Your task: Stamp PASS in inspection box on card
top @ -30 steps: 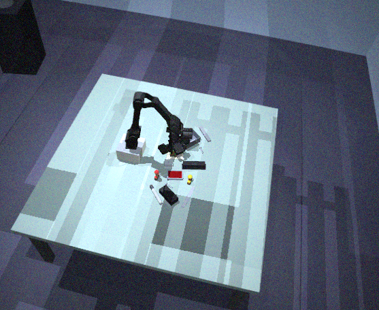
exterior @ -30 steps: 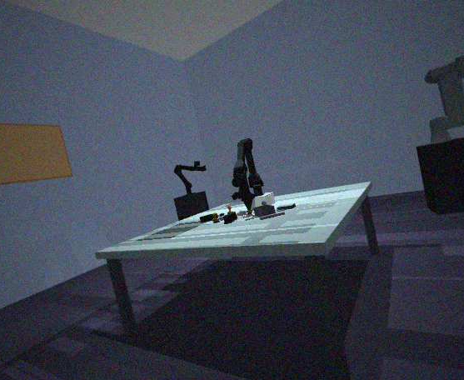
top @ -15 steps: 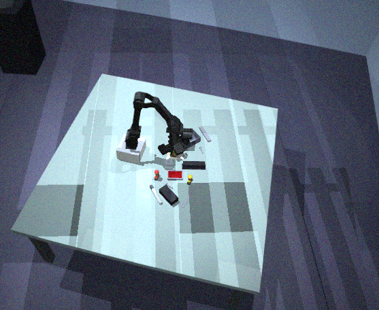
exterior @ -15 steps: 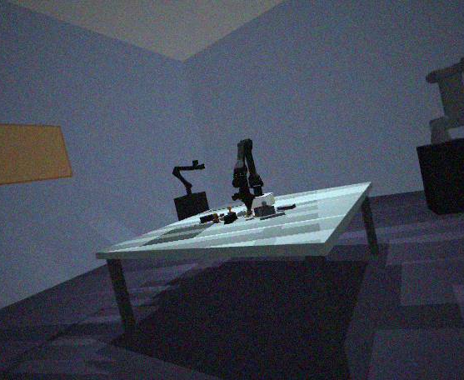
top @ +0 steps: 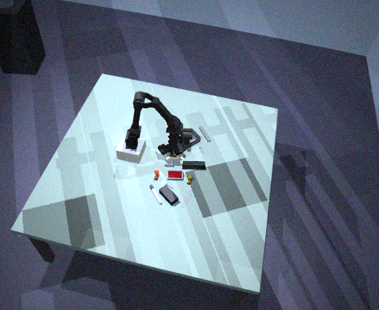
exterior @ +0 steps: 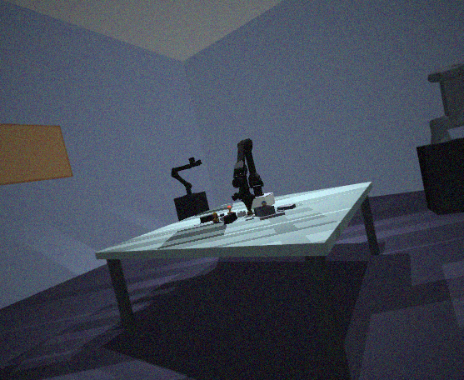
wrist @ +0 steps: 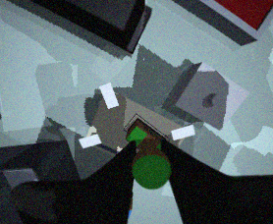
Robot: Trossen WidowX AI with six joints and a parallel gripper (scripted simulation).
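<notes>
Now: the green-knobbed stamp right at my gripper tip. Also, from my gripper tip: card (10 mm ahead, 10 mm to the left, 30 mm below); then grey tile (20 mm behind, 60 mm to the right, 10 mm below); then blue stamp (10 mm behind, 100 mm to the left).
</notes>
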